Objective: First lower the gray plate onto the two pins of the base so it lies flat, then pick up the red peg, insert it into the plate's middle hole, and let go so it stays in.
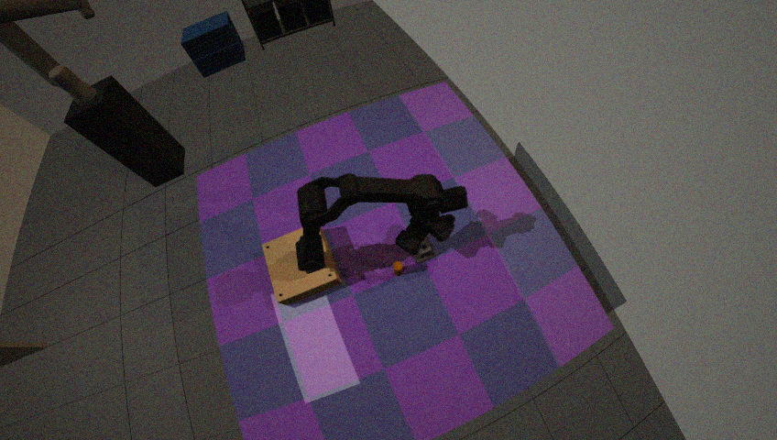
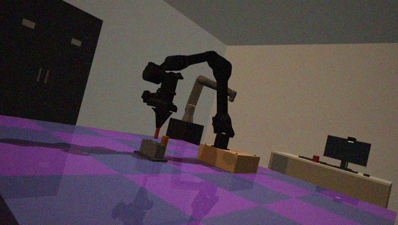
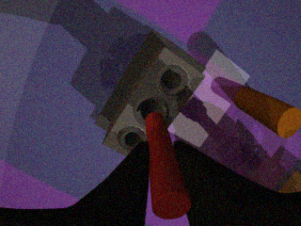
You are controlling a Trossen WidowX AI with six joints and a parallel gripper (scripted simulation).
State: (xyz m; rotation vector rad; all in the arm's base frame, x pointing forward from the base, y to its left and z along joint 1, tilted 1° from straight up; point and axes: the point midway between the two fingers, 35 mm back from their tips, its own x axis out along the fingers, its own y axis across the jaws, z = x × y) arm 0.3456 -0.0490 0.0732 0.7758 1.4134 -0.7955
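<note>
My gripper tip is right at the red peg. From my gripper tip the other things lie so: base: 100 mm below; then gray plate: 70 mm below; then orange peg: 100 mm behind, 70 mm below, 60 mm to the right.
</note>
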